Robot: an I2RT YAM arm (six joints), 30 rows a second.
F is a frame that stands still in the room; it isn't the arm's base.
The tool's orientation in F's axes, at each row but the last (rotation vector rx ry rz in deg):
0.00, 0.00, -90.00
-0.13, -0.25, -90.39
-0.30, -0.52, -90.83
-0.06, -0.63, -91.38
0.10, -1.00, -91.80
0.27, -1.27, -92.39
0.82, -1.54, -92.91
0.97, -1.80, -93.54
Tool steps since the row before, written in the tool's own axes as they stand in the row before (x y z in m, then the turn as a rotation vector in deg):
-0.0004, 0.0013, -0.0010, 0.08, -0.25, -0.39
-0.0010, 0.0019, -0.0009, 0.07, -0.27, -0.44
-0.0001, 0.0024, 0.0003, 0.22, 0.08, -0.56
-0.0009, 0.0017, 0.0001, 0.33, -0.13, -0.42
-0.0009, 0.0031, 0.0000, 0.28, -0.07, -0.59
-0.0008, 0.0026, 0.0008, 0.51, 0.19, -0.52
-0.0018, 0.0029, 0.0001, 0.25, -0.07, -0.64
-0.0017, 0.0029, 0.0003, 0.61, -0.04, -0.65
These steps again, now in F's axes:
0.0013, 0.0004, -0.0010, -0.25, -0.08, -0.39
0.0019, 0.0010, -0.0009, -0.27, -0.07, -0.44
0.0024, 0.0001, 0.0003, 0.08, -0.23, -0.56
0.0017, 0.0009, 0.0001, -0.14, -0.33, -0.42
0.0031, 0.0008, 0.0000, -0.07, -0.28, -0.59
0.0026, 0.0007, 0.0008, 0.18, -0.52, -0.51
0.0030, 0.0017, 0.0002, -0.07, -0.25, -0.64
0.0030, 0.0015, 0.0004, -0.06, -0.61, -0.65

